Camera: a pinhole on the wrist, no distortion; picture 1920 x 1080 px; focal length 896.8 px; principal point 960.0 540.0 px. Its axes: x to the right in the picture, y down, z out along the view. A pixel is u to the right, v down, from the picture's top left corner.
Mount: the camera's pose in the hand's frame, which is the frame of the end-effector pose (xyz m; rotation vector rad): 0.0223 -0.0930 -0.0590 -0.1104 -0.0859 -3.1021
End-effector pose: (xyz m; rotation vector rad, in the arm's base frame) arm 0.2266 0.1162 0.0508 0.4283 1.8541 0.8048
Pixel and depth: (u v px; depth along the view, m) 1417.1 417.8 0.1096
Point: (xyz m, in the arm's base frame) 0.2910 0.0652 0.0035
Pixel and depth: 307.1 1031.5 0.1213
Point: 0.2405 0.1043 -0.1497
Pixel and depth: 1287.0 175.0 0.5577
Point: 0.7309 0.3025 0.1363
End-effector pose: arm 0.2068 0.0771 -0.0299 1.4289 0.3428 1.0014
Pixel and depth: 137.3 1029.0 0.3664
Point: 0.7401 0.2156 -0.0774
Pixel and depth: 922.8 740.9 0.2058
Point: 0.3886 0.0353 -0.1036
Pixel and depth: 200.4 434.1 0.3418
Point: 0.5960 0.1574 0.1132
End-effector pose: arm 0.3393 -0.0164 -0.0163 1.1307 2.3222 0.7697
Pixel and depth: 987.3 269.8 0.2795
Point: 0.4551 0.0732 -0.1773
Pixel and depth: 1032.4 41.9 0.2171
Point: 0.4437 0.0596 -0.1067
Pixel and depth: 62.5 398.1 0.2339
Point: 0.2592 0.2298 -0.1937
